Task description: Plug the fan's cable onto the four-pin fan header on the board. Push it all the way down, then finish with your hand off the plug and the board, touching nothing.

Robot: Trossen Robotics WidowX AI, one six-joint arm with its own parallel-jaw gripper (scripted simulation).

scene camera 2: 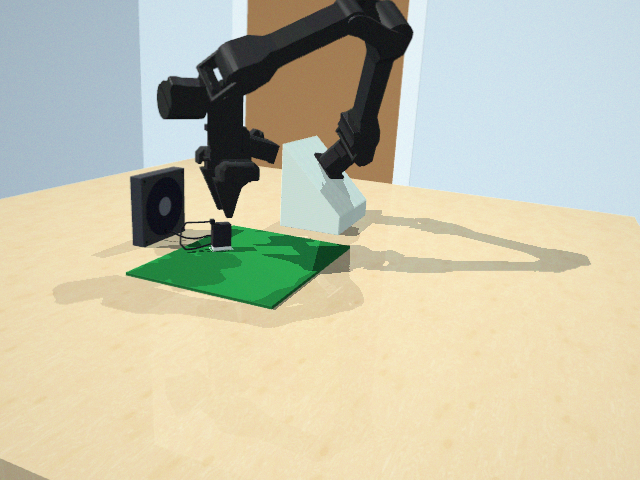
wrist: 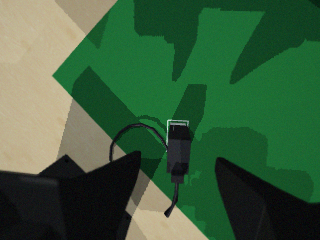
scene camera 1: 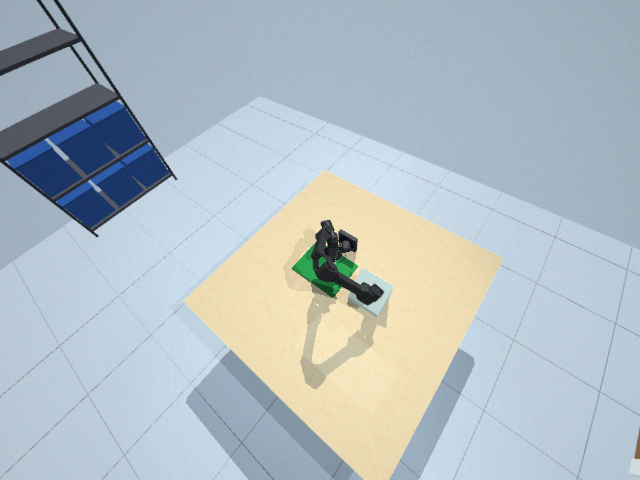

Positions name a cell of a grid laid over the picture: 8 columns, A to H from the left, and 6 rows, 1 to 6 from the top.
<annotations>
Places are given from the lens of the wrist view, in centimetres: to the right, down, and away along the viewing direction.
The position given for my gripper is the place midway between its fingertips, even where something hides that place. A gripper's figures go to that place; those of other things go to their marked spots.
my gripper (wrist: E5): 1, 3, 11
black fan plug (wrist: E4): 2, 2, 12
</annotations>
